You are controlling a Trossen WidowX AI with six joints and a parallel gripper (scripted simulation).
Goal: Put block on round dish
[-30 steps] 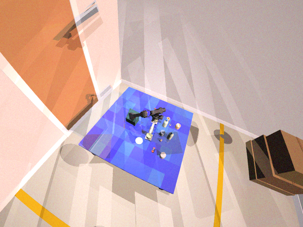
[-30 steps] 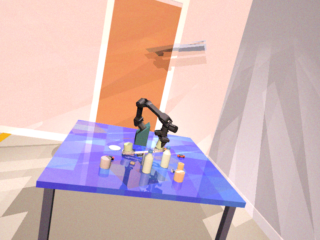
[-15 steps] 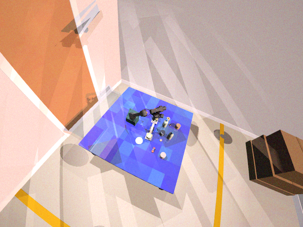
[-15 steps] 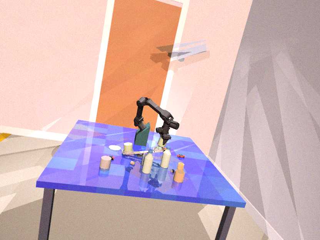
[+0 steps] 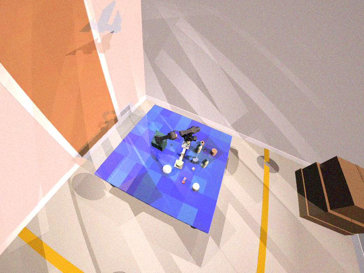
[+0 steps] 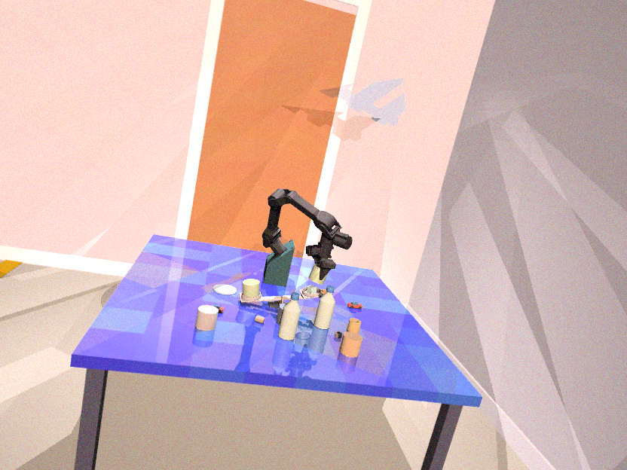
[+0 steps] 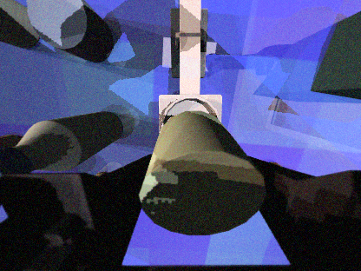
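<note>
The olive cup lies 1 cm ahead of my gripper tip, 29 cm to the right of it and 9 cm below it. Also, from my gripper tip: balance (1 cm ahead, 14 cm to the right, 13 cm below); round white dish (9 cm behind, 37 cm to the right, 15 cm below); balance beam (1 cm ahead, 14 cm to the right, 11 cm below).
</note>
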